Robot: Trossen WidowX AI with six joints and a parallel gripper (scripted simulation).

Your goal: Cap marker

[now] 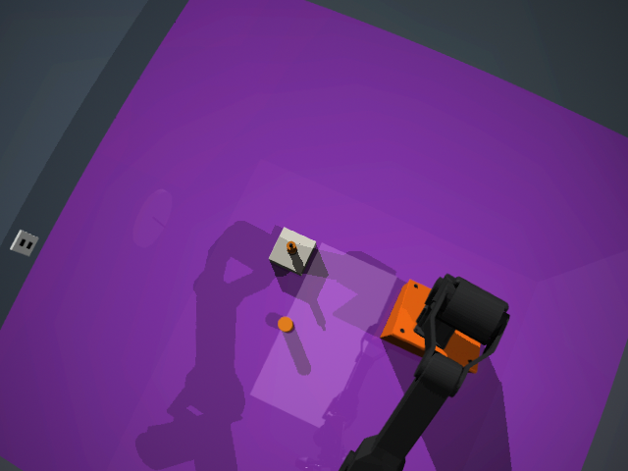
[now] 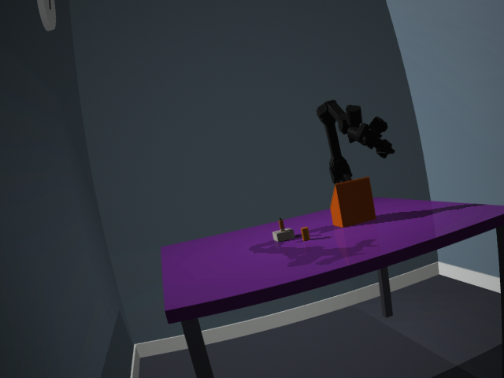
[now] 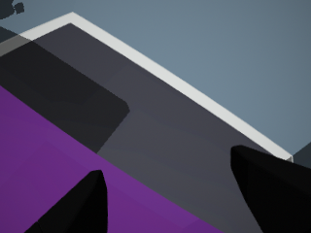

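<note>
My gripper tip is now 31 cm short of the orange cap, 32 cm to the left of it and 28 cm above it. The rest, counted from my gripper tip: holder block (39 cm ahead, 45 cm to the right, 28 cm below).
</note>
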